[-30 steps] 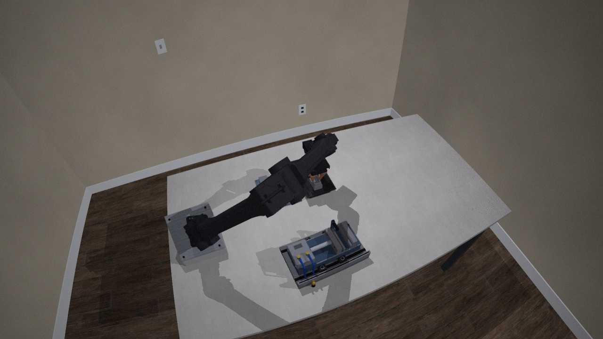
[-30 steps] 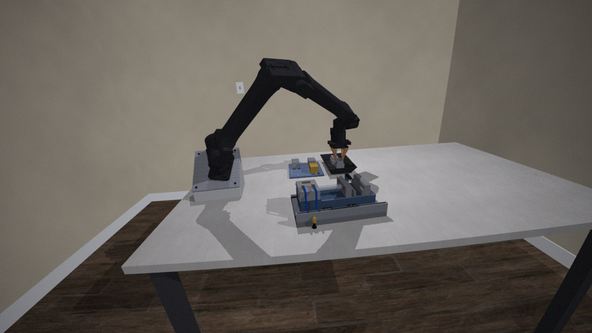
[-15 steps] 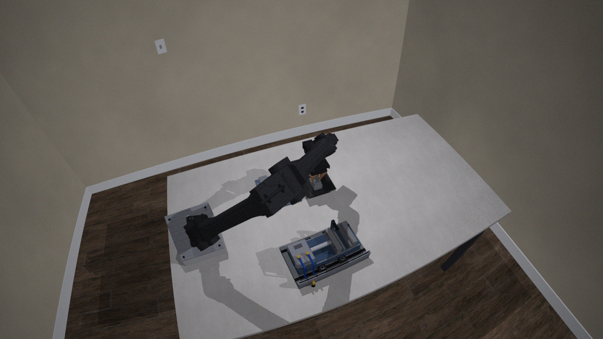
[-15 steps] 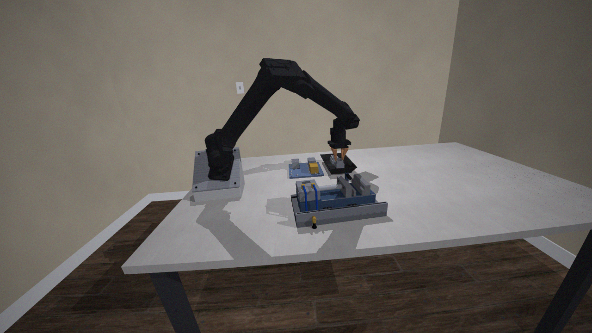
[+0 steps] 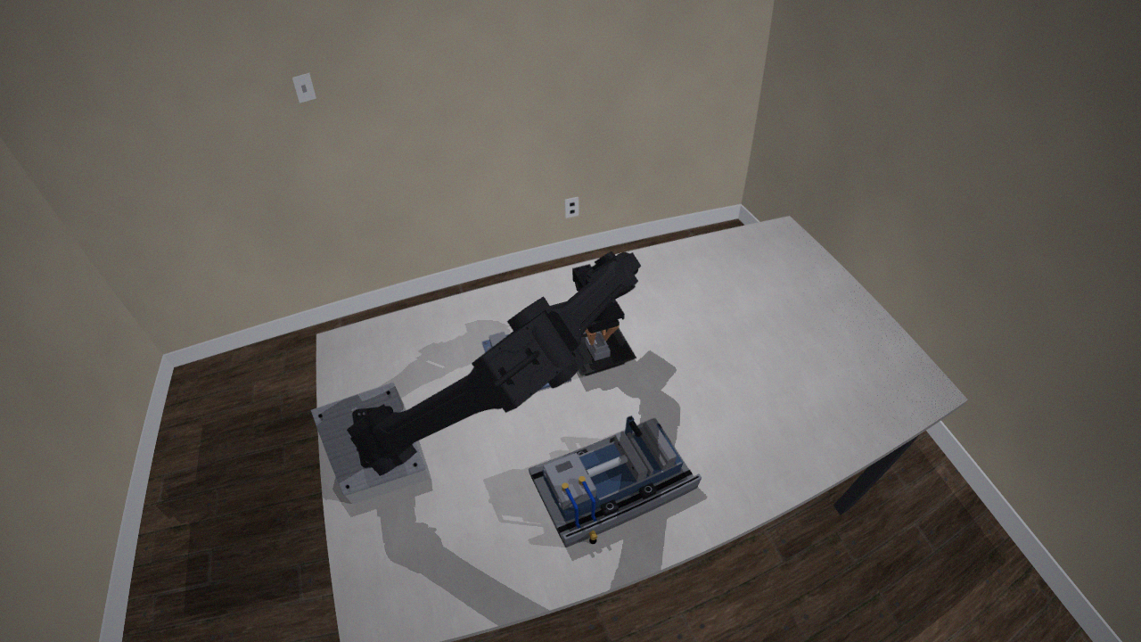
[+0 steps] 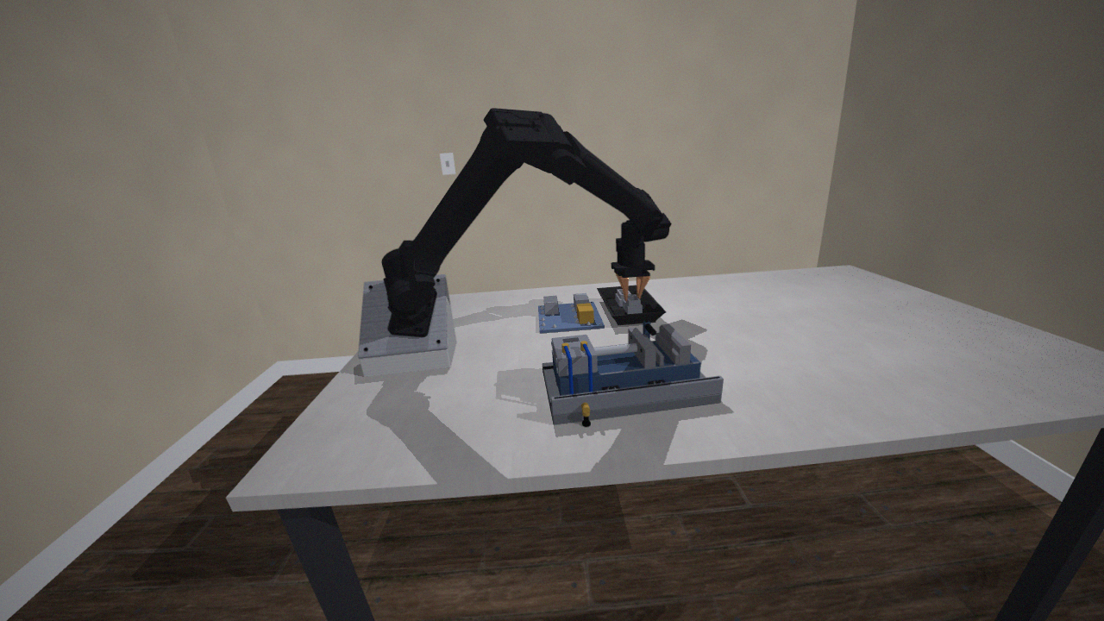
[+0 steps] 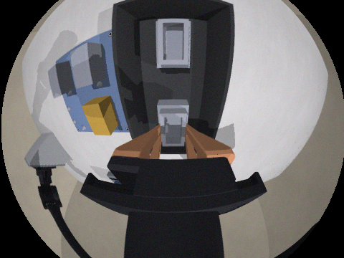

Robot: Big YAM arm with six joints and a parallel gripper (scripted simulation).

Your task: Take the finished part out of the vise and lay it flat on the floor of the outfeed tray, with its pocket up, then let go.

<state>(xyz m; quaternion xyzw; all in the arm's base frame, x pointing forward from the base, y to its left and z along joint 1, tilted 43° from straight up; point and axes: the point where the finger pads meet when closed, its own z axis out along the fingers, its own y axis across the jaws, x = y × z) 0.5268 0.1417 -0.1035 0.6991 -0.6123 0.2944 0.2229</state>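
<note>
My gripper is now 13 cm past the yellow block and 4 cm above it. Round my hand: blue fixture plate 17 cm behind, 6 cm below, 4 cm to the left.
</note>
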